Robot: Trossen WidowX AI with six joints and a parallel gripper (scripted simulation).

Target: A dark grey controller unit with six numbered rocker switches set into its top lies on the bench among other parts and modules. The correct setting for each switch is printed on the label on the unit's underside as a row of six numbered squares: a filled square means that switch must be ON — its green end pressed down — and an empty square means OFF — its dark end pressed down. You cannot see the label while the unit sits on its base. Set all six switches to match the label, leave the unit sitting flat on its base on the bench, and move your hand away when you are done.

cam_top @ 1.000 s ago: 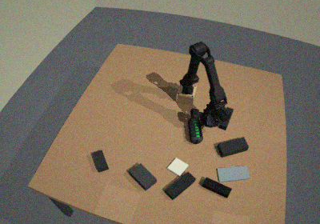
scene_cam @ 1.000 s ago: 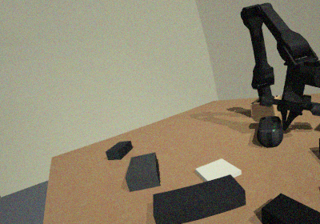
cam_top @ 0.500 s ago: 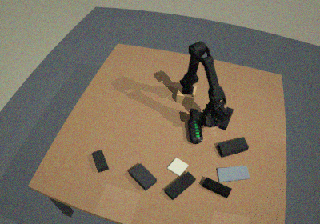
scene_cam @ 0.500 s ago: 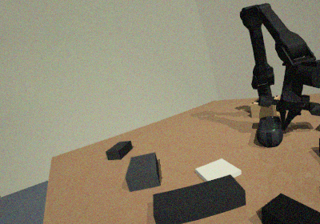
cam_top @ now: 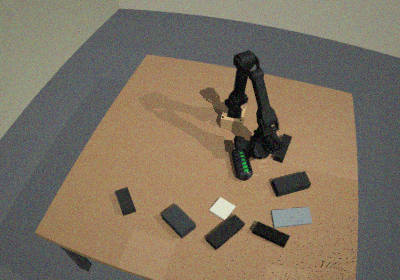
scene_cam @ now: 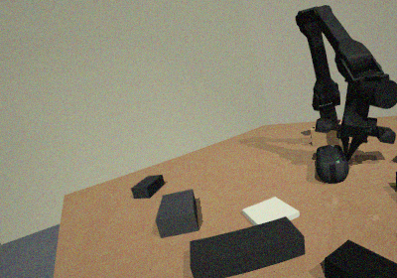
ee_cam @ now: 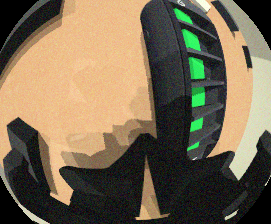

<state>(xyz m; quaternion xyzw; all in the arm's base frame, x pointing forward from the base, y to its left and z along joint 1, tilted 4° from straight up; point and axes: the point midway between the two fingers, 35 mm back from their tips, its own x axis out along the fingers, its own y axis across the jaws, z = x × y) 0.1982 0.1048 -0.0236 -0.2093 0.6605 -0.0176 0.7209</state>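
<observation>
Right now my gripper tip is 29 cm short of the white tile and 6 cm to the left of it. From my gripper tip the other things lie so: slim dark block (8 cm behind, 16 cm to the left, 1 cm above); grey plate (27 cm ahead, 23 cm to the left).
</observation>
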